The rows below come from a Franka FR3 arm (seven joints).
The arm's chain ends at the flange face. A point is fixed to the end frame.
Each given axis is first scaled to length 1.
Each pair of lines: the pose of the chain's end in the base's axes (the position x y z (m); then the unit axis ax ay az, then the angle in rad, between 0 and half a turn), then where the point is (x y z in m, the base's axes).
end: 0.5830 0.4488 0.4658 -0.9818 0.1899 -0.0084 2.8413
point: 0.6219 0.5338 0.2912
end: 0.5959 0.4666 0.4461 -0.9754 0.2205 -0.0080 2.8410
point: 0.6383 0.5496 0.2713
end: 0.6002 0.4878 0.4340 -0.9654 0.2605 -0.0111 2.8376
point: 0.6483 0.5680 0.2595
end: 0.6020 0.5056 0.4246 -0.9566 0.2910 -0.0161 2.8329
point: 0.6555 0.5835 0.2506
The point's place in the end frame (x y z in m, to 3 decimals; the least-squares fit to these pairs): 0.012 -0.038 0.194
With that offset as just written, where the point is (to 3 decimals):
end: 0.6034 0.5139 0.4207 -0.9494 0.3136 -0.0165 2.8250
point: 0.660 0.591 0.247
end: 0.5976 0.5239 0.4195 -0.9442 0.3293 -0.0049 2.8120
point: 0.652 0.603 0.247
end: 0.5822 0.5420 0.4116 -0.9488 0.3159 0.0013 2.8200
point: 0.633 0.622 0.238
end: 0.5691 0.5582 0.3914 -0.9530 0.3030 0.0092 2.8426
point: 0.614 0.636 0.215
